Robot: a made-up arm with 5 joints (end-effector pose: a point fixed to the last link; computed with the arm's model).
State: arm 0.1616 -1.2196 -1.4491 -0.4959 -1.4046
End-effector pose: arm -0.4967 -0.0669 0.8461 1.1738 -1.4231 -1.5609
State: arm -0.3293 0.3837 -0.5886 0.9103 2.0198
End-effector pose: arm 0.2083 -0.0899 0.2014 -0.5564 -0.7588 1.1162
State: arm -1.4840 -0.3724 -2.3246 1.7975 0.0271
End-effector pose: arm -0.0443 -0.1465 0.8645 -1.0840 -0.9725 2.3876
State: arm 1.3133 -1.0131 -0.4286 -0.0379 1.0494
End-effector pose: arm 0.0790 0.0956 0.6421 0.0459 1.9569 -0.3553
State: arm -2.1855 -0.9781 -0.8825 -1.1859 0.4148
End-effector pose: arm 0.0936 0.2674 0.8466 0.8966 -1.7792 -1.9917
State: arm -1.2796 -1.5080 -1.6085 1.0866 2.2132
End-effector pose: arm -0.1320 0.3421 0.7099 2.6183 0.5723 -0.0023
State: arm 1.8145 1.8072 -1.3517 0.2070 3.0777
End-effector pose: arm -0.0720 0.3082 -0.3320 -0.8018 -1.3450 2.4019
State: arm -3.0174 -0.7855 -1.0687 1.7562 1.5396
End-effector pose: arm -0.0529 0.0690 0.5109 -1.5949 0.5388 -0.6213
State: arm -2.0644 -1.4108 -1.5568 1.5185 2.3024
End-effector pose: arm 0.0807 0.2381 0.6544 -2.9948 0.5287 -0.1354
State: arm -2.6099 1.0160 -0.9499 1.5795 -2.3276
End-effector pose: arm -0.1762 -0.0878 0.0853 0.8166 1.5764 -0.8096
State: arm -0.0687 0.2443 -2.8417 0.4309 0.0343
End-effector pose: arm 0.2559 -0.0507 1.0807 1.1013 0.3106 -1.3330
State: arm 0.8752 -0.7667 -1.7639 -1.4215 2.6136
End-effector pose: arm -0.2440 -0.2915 0.8538 -0.1677 1.0458 2.2718
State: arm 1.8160 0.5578 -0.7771 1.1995 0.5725
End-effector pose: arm -0.0075 0.2961 0.1525 -2.0062 0.1432 -1.7140
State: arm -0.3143 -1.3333 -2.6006 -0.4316 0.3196
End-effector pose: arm -0.8074 0.2201 0.4303 1.4130 -1.3118 0.4129
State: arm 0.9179 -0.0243 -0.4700 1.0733 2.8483
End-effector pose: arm 0.1010 0.1443 0.2824 -0.9008 -0.9260 1.7725
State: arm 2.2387 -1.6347 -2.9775 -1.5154 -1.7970
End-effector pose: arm 0.3205 -0.3908 0.0169 -1.2574 -1.2983 1.1493
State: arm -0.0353 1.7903 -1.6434 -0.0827 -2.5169
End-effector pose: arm 0.5107 0.0118 -0.3114 -1.5667 -0.0793 -0.0515
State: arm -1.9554 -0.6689 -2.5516 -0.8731 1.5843
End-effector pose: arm 0.1453 0.5273 0.8369 0.5250 -0.7230 -0.7027
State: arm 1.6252 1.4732 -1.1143 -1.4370 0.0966
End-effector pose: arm 0.0187 0.6451 0.0549 -0.5491 0.9205 -0.3271
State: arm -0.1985 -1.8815 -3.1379 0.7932 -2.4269
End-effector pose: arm -0.8182 0.1941 0.0248 -0.8908 1.5354 1.3081
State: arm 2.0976 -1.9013 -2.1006 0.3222 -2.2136
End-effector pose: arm 0.4096 -0.7026 0.3531 1.8218 -0.1422 -1.0970
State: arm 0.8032 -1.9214 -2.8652 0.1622 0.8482
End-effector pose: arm -0.5319 -0.6156 -0.0293 1.6040 -0.4242 1.7316
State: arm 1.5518 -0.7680 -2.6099 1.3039 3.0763
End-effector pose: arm -0.0058 -0.2303 0.9529 0.4019 -2.2545 -0.6674
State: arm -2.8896 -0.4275 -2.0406 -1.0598 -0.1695
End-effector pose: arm 0.2460 0.1383 0.9674 0.7673 2.1935 1.6979
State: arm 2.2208 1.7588 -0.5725 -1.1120 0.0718
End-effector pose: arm -0.1624 0.3234 -0.2209 -1.6269 0.0876 -0.4046
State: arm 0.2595 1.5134 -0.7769 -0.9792 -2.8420
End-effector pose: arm 0.4338 0.1433 -0.1409 -1.4602 -0.7987 0.1925
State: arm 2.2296 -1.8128 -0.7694 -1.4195 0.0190
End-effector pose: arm 0.4112 -0.4243 0.4281 1.9980 1.3175 1.3391
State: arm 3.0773 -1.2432 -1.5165 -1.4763 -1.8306
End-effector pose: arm 0.5970 -0.0182 0.6078 1.6521 1.4054 -0.5191
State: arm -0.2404 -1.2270 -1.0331 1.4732 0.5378
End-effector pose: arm -0.0410 -0.0331 0.5784 0.7165 1.7559 -2.0290
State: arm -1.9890 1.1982 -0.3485 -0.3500 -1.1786
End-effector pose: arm -0.1456 -0.2570 -0.0877 -0.1327 -2.6424 1.6059
